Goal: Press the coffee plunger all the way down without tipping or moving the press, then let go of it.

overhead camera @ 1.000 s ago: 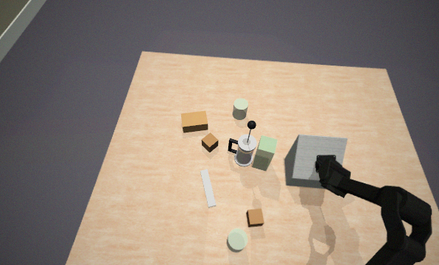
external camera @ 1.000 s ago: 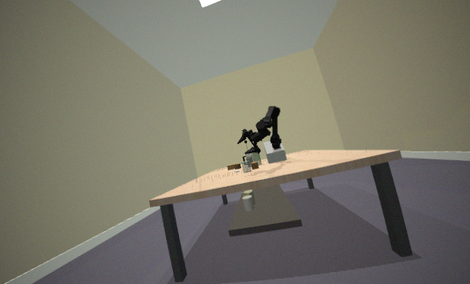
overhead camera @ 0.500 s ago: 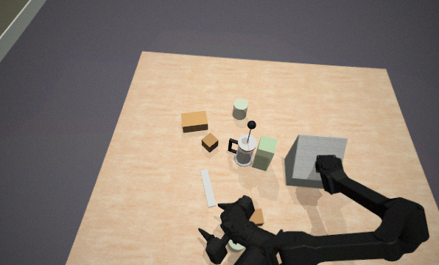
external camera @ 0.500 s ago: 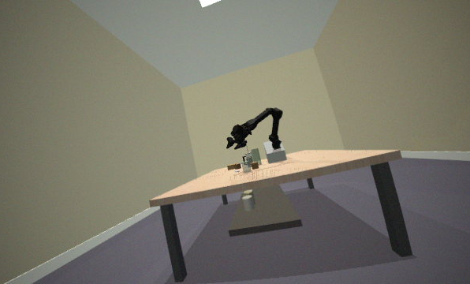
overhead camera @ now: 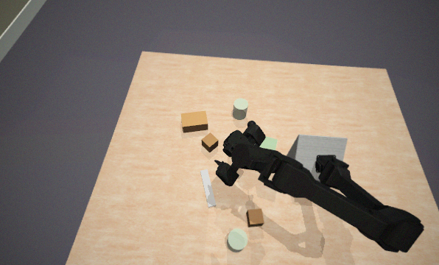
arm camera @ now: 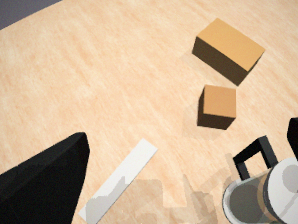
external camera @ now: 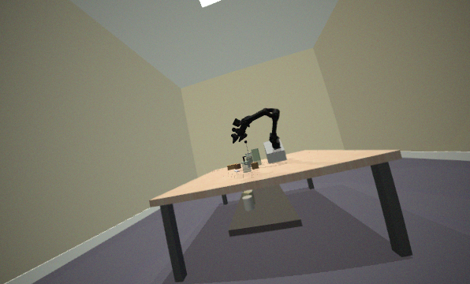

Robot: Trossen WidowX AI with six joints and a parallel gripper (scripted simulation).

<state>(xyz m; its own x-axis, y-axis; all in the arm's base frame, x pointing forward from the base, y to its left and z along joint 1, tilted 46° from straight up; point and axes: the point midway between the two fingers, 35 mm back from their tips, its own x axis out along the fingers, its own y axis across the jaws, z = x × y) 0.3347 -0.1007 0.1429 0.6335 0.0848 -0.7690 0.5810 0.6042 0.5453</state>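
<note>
Now: the coffee press 140 mm below my gripper tip, 100 mm to the right of it and 80 mm behind it. From my gripper tip the other things lie so: white strip: 260 mm below, 50 mm ahead, 30 mm to the left; then pale green block: 180 mm below, 160 mm behind, 80 mm to the right; then orange box: 260 mm to the right, 240 mm below, 120 mm ahead.
</note>
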